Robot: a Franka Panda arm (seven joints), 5 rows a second.
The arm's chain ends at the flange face. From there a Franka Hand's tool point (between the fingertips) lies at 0.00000 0.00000 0.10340 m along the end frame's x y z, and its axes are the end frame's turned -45 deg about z.
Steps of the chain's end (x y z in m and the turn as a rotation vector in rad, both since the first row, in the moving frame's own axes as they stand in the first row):
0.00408 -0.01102 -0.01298 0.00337 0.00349 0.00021
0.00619 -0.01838 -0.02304 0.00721 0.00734 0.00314
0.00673 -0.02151 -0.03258 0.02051 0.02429 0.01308
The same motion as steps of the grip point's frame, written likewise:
0.01118 -0.00490 -0.01298 -0.00008 0.00485 0.00021
0.01844 -0.00861 -0.02305 -0.00009 0.01029 0.00314
0.02324 -0.01015 -0.03263 -0.00267 0.03168 0.01308

